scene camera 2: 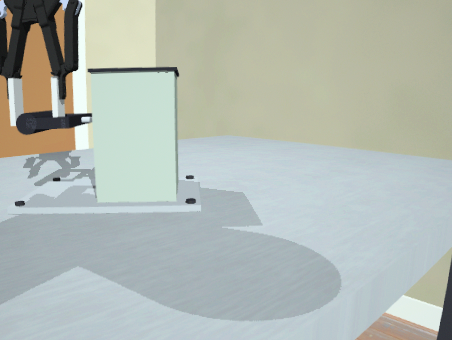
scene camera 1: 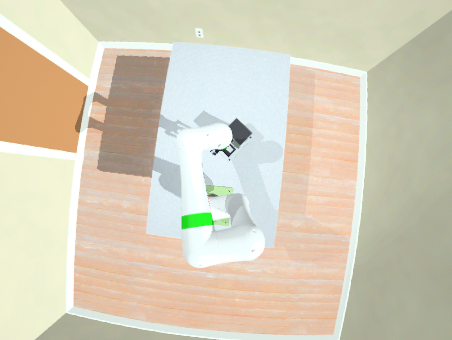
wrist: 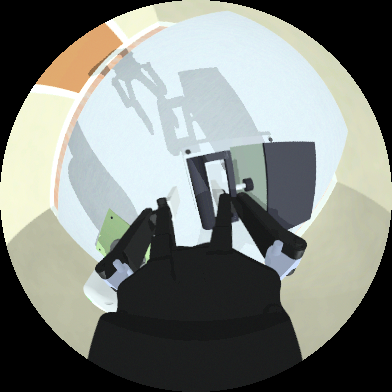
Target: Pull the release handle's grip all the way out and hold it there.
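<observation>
The release handle's black grip [scene camera 2: 29,123] [wrist: 201,197] is a round bar joined by a rectangular frame to a short silver rod [scene camera 2: 86,120] at the side of the pale green housing [scene camera 1: 240,131] [scene camera 2: 135,135] [wrist: 254,167]. A short length of rod shows between frame and housing. My gripper [scene camera 2: 37,107] [wrist: 194,190] is open, pointing down, its fingers partly spread on either side of the grip. In scene camera 2, one pale fingertip is beyond the bar's outer side and the other reaches down at the handle's frame opening. Whether either finger touches the bar is unclear.
The housing has a dark lid and stands on a pale base plate [scene camera 2: 150,207] with black bolts, on the light grey table [scene camera 1: 225,75] [scene camera 2: 300,200]. A black knob [wrist: 248,184] sits beside the handle. Green plates [scene camera 1: 225,190] [wrist: 111,227] lie near the white arm's base.
</observation>
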